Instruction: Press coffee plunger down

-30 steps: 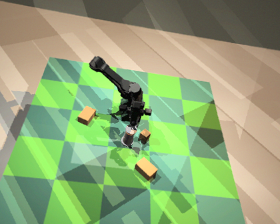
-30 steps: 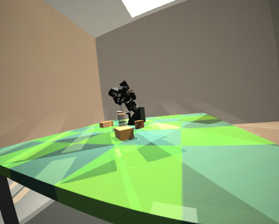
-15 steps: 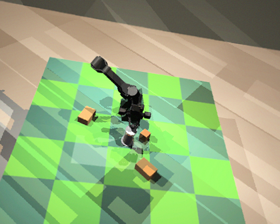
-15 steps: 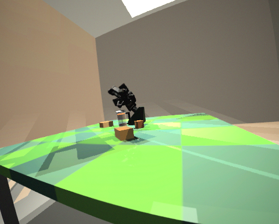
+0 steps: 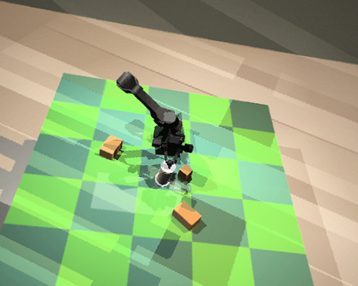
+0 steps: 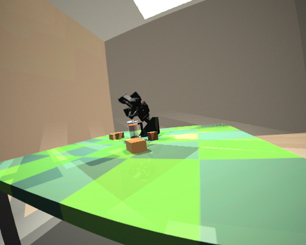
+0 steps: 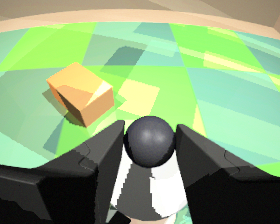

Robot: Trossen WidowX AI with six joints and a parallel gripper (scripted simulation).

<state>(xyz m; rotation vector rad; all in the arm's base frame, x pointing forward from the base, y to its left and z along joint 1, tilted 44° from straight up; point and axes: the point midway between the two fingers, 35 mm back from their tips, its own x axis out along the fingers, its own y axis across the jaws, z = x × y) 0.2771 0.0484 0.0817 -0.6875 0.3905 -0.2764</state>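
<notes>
My gripper tip is now 3 cm past the coffee press, 1 cm to the right of it and 8 cm above it.
</notes>
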